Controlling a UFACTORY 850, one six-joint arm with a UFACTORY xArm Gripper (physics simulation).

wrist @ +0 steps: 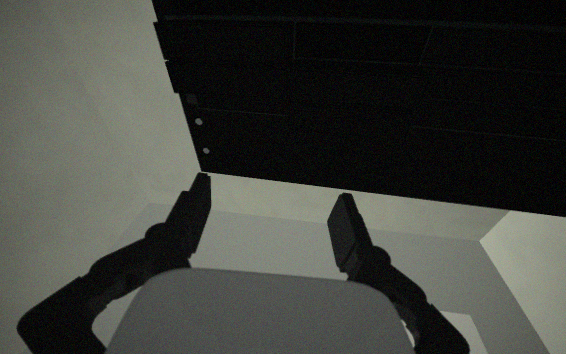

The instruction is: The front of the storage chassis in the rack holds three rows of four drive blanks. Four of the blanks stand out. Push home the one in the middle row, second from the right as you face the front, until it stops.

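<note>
The storage chassis (225,42) in the rack (310,162) is almost black in the upper part of the wrist view. Thin faint lines mark edges of some drive blanks, but the three rows are hard to separate. Two dark block ends stick out past the rack's left edge. I cannot tell which blanks stand out, nor pick out the one in the middle row, second from the right. My gripper (274,198) is open with nothing between its fingers. In the view its fingertips lie at and just below the rack's lower edge, below the chassis; their distance from the front is unclear.
Two pale round spots (198,121) (206,150) mark the rack's left side. A pale wall (95,110) shows at the left, and a grey floor (270,240) shows below the rack. Another light wall (535,265) is at the lower right.
</note>
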